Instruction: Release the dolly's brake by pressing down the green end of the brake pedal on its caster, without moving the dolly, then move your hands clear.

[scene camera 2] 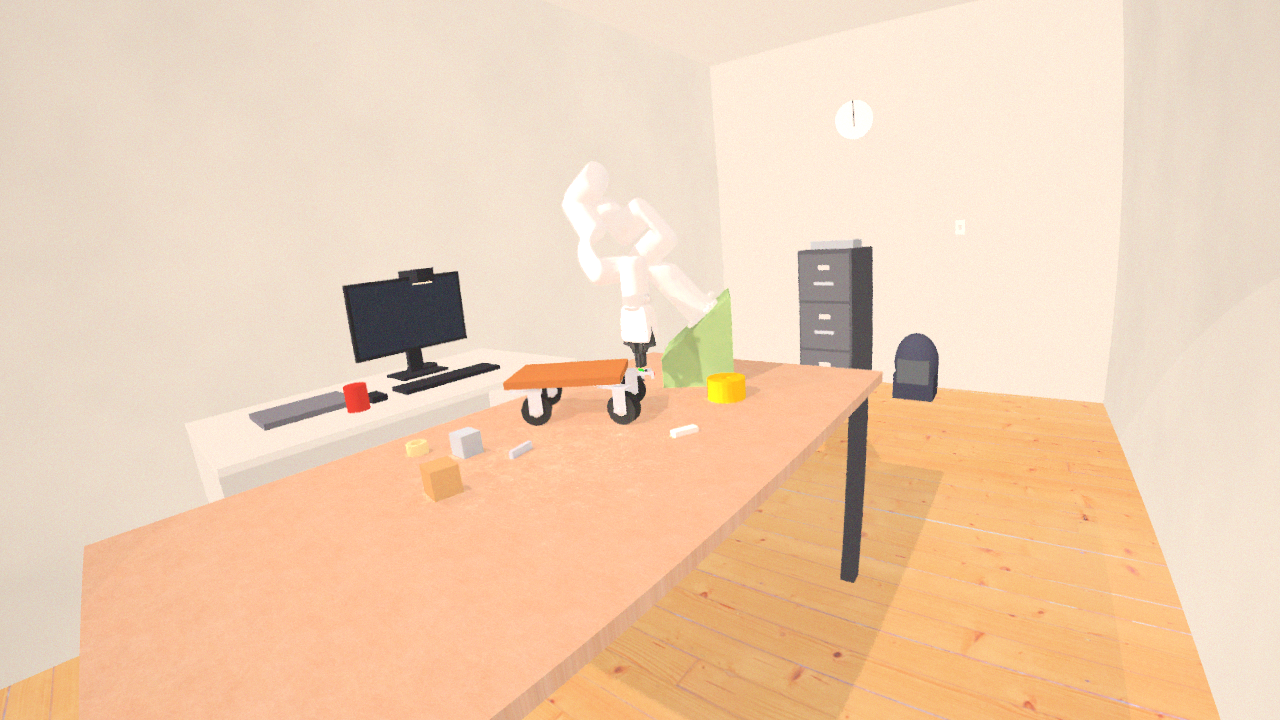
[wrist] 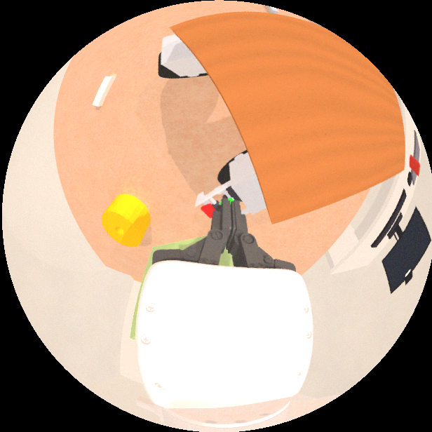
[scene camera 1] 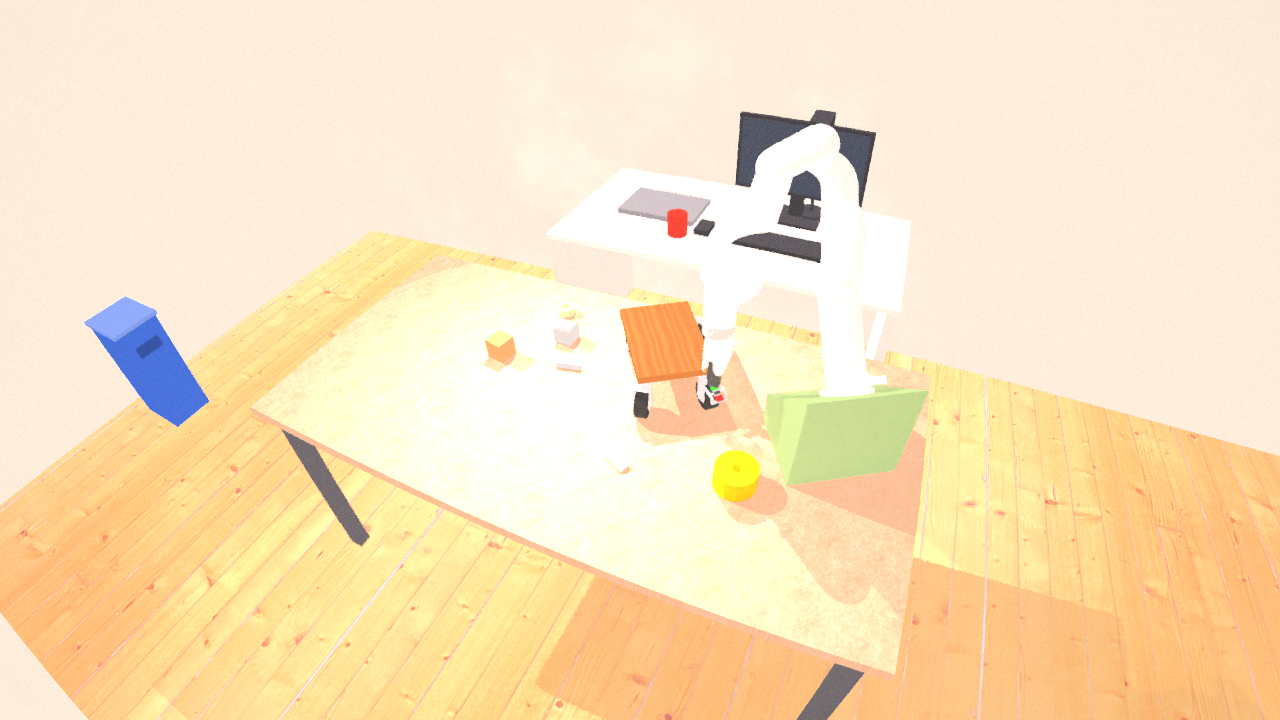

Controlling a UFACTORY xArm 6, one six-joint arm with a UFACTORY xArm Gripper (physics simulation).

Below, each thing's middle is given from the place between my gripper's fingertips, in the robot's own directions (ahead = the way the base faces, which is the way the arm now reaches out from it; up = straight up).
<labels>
Now: the pedal caster (wrist: pixel 243 180) 20 mm ahead of my hand, 30 mm to the right of it and 50 mm below it. Also, from my hand: grey cube (scene camera 2: pixel 467 442) (490 mm ahead, 170 mm to the right, 80 mm below); dolly (scene camera 1: pixel 665 342) (140 mm ahead, 100 mm to the right, 40 mm below); yellow cylinder (scene camera 1: pixel 736 473) (110 mm behind, 210 mm to the left, 70 mm below).
</labels>
